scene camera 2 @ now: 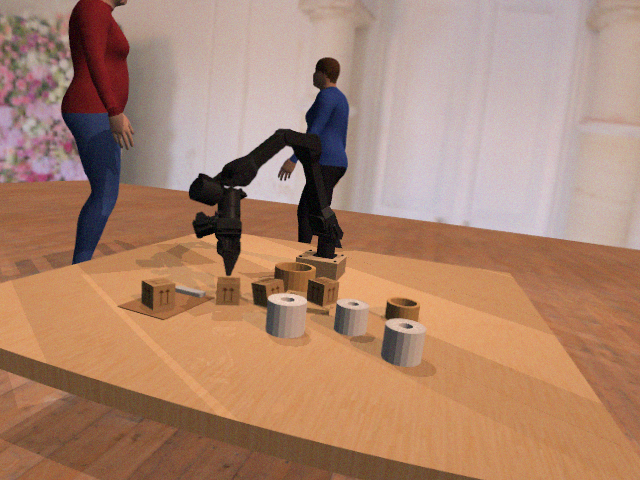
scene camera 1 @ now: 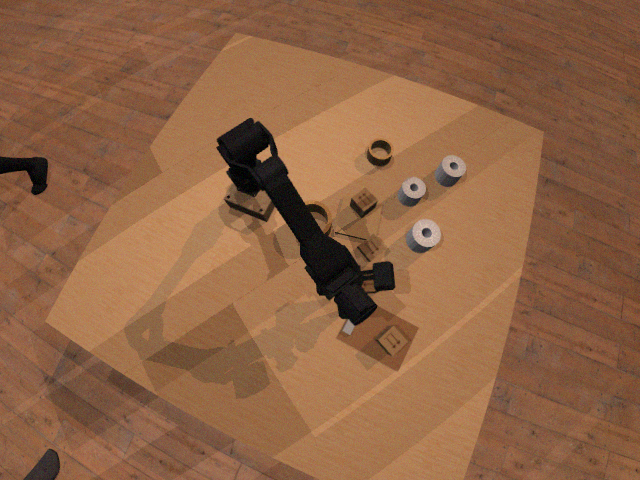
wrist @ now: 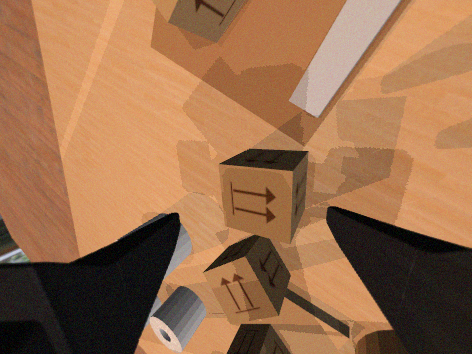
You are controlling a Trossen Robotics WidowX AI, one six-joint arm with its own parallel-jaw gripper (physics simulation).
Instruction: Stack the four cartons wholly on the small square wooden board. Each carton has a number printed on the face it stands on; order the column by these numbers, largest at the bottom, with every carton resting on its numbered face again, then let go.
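Frame: origin at the arm's base, x down, y right, z back, level; metres.
Where they show: gripper, fingertip midpoint: (scene camera 2: 228, 271) (scene camera 1: 366, 281) (wrist: 253, 216); arm's base at its link origin: (scene camera 2: 325, 255) (scene camera 1: 250, 184).
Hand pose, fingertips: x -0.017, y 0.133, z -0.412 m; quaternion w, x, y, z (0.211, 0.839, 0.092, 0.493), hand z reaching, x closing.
Things, the pixels of their top centre, and the offset from my fingertips. "pt": a spot on its surface instead.
- brown carton at its top centre: (scene camera 2: 158, 281) (scene camera 1: 393, 340) dx +0.018, dy +0.111, dz -0.119 m
- square wooden board at its top centre: (scene camera 2: 168, 297) (scene camera 1: 378, 333) dx +0.062, dy +0.105, dz -0.087 m
- second carton at its top centre: (wrist: 253, 203) (scene camera 2: 228, 280) (scene camera 1: 368, 281) dx +0.020, dy -0.007, dz -0.007 m
- third carton at its top centre: (wrist: 232, 302) (scene camera 2: 269, 278) (scene camera 1: 372, 244) dx +0.006, dy -0.099, dz +0.020 m
- fourth carton at its top centre: (scene camera 2: 323, 280) (scene camera 1: 364, 199) dx +0.008, dy -0.216, dz +0.088 m
- pale bar at a spot on its surface: (wrist: 345, 55) (scene camera 2: 191, 289) (scene camera 1: 352, 317) pt dx +0.062, dy +0.095, dz -0.006 m
- thin dark rod at a spot on its surface: (wrist: 320, 314) (scene camera 1: 344, 234) pt dx +0.068, dy -0.115, dz +0.104 m
One brown carton (scene camera 1: 392, 340) (scene camera 2: 158, 294) (wrist: 205, 17) stands on the square wooden board (scene camera 1: 406, 325) (scene camera 2: 180, 306) (wrist: 270, 50). A second carton (scene camera 2: 227, 291) (wrist: 257, 200) stands on the table beside the board, mostly hidden by the arm in scene camera 1. A third carton (scene camera 1: 367, 249) (scene camera 2: 267, 291) (wrist: 245, 292) and a fourth carton (scene camera 1: 363, 202) (scene camera 2: 323, 291) (wrist: 257, 340) stand further along. Arrows show on the cartons; the printed numbers are hidden. My gripper (scene camera 2: 229, 273) (wrist: 253, 216) is open and empty, pointing down with its tips above or behind the second carton.
A pale bar (scene camera 1: 348, 327) (scene camera 2: 190, 290) (wrist: 345, 55) lies along the board's edge. A thin dark rod (scene camera 1: 350, 236) (wrist: 320, 314) is near the third carton. Three grey rolls (scene camera 1: 424, 235) (scene camera 2: 285, 316) and two round wooden rings (scene camera 1: 324, 211) (scene camera 2: 402, 300) stand on the table.
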